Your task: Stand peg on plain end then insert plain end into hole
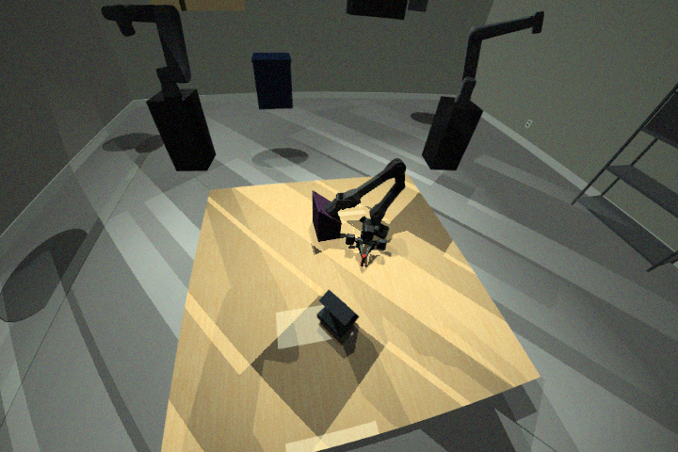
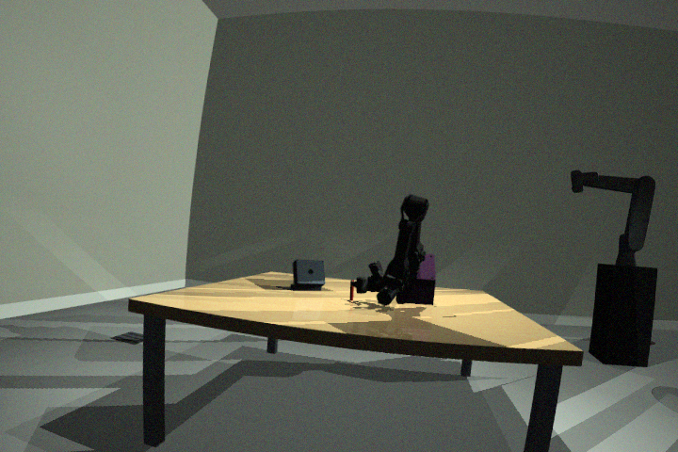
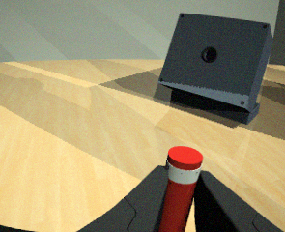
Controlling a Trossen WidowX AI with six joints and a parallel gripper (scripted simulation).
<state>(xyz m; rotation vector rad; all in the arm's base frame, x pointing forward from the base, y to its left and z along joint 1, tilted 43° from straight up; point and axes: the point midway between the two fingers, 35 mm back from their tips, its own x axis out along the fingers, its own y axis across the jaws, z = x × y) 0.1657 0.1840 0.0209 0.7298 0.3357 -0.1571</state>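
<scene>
My gripper tip is 10 mm above the red peg. Round my gripper tip: grey sloped panel: 240 mm ahead, 130 mm to the right, 10 mm above.
</scene>
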